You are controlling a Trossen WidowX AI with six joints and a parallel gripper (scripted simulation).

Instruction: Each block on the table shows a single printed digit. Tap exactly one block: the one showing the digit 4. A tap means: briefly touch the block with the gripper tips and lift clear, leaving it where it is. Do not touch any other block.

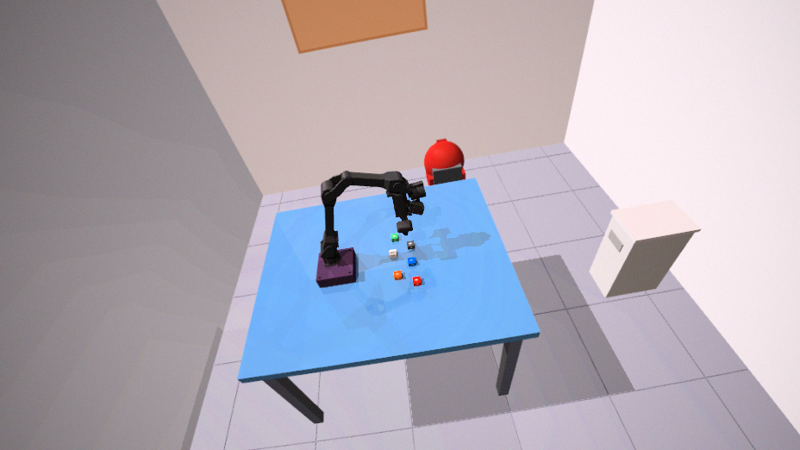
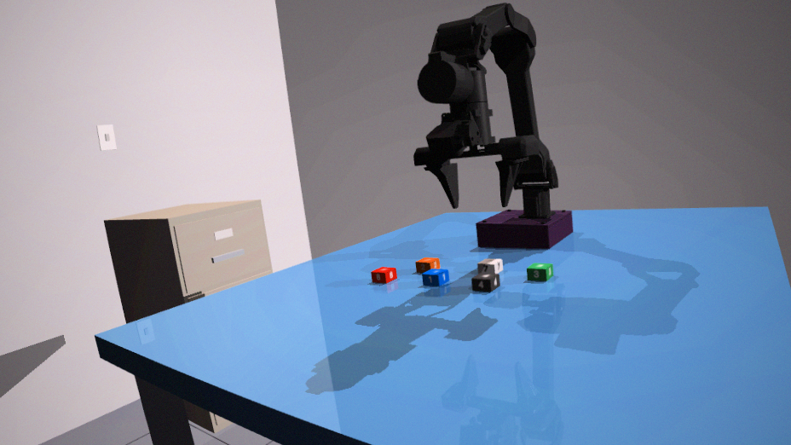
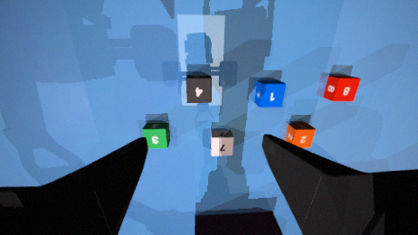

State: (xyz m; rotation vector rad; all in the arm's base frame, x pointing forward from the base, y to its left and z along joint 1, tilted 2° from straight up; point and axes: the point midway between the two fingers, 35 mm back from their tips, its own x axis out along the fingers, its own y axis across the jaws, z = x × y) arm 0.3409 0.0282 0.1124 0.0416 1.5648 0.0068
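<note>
The black block is 11 cm below my gripper tip and 1 cm ahead of it. From my gripper tip the other things lie so: white 7 block (11 cm below, 7 cm behind, 3 cm to the right); then green 3 block (11 cm below, 7 cm to the left, 6 cm behind); then blue 1 block (11 cm below, 9 cm to the right).
</note>
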